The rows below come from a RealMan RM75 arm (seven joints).
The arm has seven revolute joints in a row. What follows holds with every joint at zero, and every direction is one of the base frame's. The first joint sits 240.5 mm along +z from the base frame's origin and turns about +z. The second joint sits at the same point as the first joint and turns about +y. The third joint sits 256 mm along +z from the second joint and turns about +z. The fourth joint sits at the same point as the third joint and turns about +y. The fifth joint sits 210 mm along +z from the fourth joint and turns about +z. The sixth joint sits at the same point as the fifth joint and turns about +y. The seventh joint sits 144 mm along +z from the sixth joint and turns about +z. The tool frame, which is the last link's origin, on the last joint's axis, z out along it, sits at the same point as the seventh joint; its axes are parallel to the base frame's.
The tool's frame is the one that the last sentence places.
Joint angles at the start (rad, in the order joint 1, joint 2, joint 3, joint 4, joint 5, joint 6, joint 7):
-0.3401, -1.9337, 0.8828, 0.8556, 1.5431, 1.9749, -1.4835
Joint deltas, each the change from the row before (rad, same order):
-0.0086, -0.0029, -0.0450, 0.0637, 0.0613, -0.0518, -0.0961
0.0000, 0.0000, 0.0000, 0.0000, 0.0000, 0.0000, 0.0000
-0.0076, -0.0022, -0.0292, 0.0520, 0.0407, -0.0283, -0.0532
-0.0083, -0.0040, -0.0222, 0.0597, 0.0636, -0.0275, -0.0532
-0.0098, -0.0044, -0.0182, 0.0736, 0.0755, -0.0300, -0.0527
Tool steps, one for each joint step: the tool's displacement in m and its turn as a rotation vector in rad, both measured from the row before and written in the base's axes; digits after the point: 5 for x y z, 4 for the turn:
-0.00068, 0.01141, 0.00757, 0.0122, 0.0617, 0.0839
0.00000, 0.00000, 0.00000, 0.0000, 0.0000, 0.0000
0.00126, 0.00734, 0.00678, 0.0201, 0.0438, 0.0388
0.00041, 0.00657, 0.00478, 0.0117, 0.0653, 0.0412
0.00107, 0.00721, 0.00592, 0.0210, 0.0825, 0.0391

